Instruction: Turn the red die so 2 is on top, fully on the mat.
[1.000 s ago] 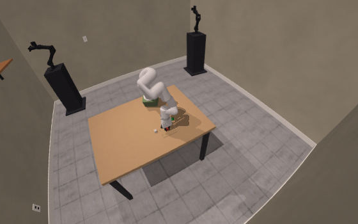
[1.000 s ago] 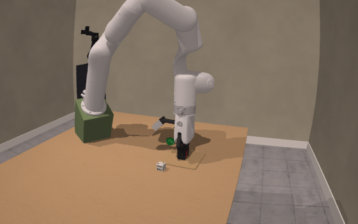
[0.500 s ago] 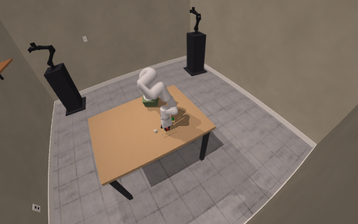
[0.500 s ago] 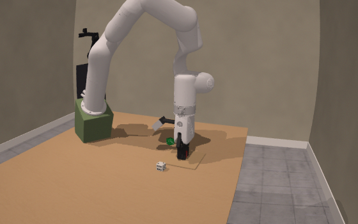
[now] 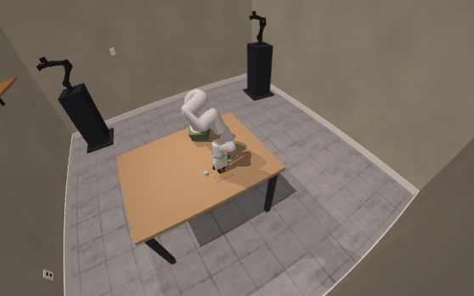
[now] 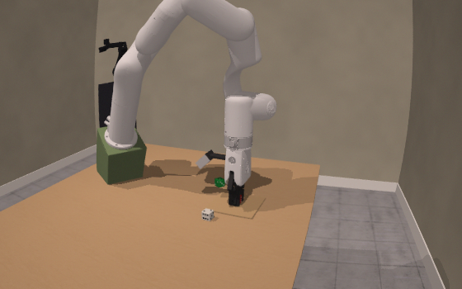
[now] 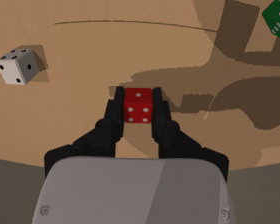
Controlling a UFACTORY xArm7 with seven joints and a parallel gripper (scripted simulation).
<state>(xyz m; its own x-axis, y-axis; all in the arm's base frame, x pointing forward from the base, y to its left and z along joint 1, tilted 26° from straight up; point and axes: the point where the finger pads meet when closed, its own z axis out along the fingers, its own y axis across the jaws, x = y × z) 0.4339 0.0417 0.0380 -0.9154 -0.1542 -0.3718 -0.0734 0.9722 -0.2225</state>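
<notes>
Right now the red die is 10 mm below my hand. From my hand the other things lie so: tan mat: 20 mm below; then green die: 110 mm to the left, 100 mm behind, 10 mm below; then white die: 110 mm to the right, 30 mm behind, 10 mm below.
</notes>
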